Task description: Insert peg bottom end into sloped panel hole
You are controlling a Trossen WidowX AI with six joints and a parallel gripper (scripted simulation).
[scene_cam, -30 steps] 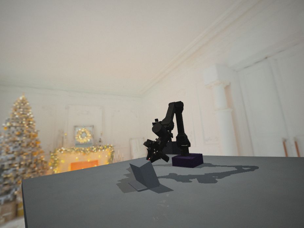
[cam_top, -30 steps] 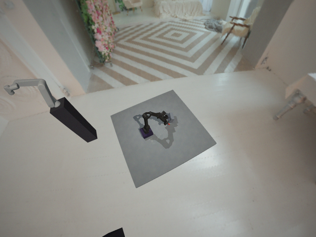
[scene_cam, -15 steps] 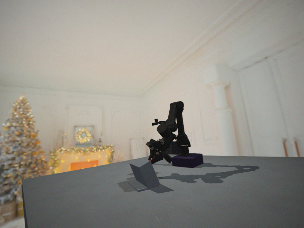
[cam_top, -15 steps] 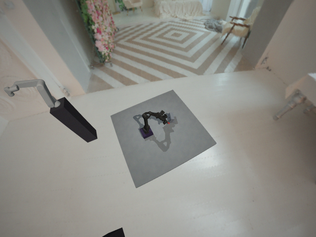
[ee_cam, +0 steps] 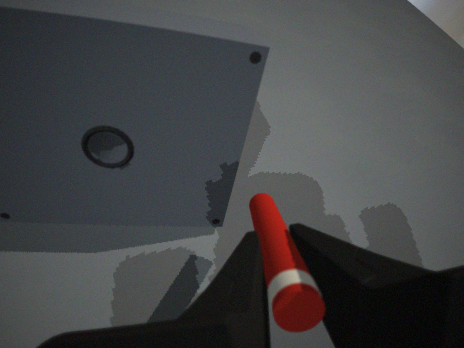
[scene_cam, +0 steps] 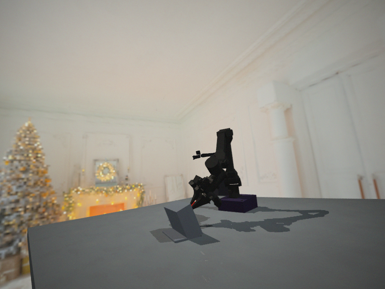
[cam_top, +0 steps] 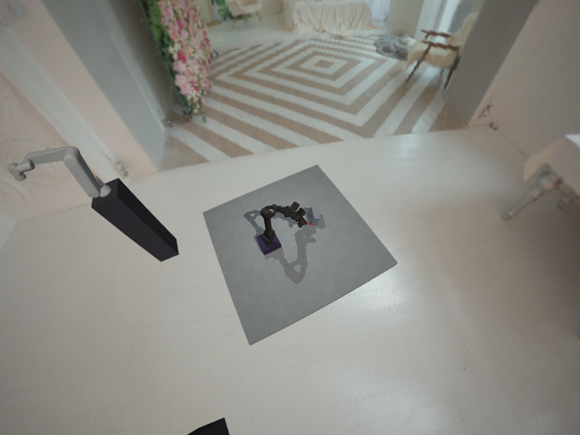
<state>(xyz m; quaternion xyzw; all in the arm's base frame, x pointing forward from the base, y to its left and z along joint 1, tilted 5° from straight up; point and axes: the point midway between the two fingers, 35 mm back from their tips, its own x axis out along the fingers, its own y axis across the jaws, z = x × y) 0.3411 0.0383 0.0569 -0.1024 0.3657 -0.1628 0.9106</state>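
Right now my gripper tip is 90 mm short of the grey sloped panel, 50 mm to the right of it and 20 mm above it. From my gripper tip the other things lie so: round red peg (10 mm behind, 10 mm to the left, 10 mm above).
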